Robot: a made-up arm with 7 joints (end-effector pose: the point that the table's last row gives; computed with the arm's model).
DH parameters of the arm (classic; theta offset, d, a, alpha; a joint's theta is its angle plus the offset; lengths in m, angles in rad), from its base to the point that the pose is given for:
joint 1: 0 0.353 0 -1.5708
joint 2: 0 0 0 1.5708
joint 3: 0 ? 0.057 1.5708
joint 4: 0 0 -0.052 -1.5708
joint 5: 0 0.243 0 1.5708
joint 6: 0 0 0.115 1.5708
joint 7: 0 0 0 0
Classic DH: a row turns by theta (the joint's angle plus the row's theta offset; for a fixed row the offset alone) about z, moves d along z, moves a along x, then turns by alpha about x.
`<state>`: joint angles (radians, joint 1 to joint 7).
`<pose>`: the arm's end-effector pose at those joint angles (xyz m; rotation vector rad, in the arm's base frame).
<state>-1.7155 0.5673 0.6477 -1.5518 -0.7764 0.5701 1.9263</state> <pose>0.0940 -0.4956 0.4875 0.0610 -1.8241 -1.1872</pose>
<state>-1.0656 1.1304 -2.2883 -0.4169 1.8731 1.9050 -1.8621</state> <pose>0.2010 -0.5669 0.7805 2.0949 0.3741 -0.3478</pose>
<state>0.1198 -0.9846 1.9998 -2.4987 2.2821 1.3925 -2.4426</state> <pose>-0.2275 0.2618 0.3042 -0.0167 -1.9990 0.0788</pose>
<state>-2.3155 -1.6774 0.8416 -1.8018 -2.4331 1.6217 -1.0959</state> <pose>0.4826 0.0619 0.5892 -0.8851 -0.8719 -2.1540</pose>
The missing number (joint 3, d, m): 0.381
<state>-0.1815 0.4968 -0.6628 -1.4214 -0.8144 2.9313 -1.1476</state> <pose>0.4845 -0.2122 0.6978 1.5344 1.1265 -0.1651</pose>
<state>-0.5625 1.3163 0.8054 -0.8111 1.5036 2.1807 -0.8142</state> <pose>0.6611 -0.2467 0.2957 -1.1517 0.4776 -0.8142</pose>
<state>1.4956 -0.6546 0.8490 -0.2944 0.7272 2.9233 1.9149</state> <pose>0.0182 -0.3676 0.9259 -0.1276 -0.6884 1.6583</pose>
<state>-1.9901 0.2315 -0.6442 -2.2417 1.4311 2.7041 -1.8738</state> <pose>-0.3571 -0.1165 0.5523 1.3779 -2.0846 0.3947</pose>
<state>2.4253 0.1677 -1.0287 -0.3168 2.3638 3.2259 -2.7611</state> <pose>0.0320 0.2065 0.9360 -0.2727 -0.5062 -2.1344</pose>
